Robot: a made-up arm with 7 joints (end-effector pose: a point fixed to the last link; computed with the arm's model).
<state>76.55 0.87 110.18 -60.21 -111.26 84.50 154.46</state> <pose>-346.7 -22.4 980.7 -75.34 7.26 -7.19</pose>
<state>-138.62 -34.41 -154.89 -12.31 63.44 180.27 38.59</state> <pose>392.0 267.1 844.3 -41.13 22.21 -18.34</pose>
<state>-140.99 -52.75 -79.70 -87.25 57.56 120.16 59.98</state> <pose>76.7 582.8 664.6 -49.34 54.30 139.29</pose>
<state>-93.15 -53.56 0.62 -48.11 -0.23 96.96 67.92</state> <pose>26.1 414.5 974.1 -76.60 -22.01 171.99</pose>
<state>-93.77 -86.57 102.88 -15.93 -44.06 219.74 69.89</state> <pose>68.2 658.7 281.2 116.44 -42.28 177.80</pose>
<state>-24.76 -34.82 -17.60 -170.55 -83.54 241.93 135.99</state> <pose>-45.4 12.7 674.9 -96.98 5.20 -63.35</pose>
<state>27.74 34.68 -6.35 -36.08 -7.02 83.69 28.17</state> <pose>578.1 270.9 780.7 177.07 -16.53 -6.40</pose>
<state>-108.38 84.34 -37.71 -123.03 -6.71 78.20 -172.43</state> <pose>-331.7 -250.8 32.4 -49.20 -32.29 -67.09</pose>
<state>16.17 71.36 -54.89 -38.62 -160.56 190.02 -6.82</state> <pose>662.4 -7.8 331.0 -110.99 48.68 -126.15</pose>
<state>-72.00 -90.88 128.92 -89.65 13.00 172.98 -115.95</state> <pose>71.4 665.9 98.7 -158.33 46.17 -142.40</pose>
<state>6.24 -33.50 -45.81 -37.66 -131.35 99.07 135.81</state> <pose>-236.2 -205.5 1033.3 -91.14 21.26 108.27</pose>
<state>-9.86 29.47 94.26 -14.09 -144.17 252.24 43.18</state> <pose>290.6 49.2 843.2 65.97 12.57 -163.56</pose>
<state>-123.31 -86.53 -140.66 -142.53 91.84 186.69 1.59</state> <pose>108.9 331.6 56.3 133.79 32.19 -27.30</pose>
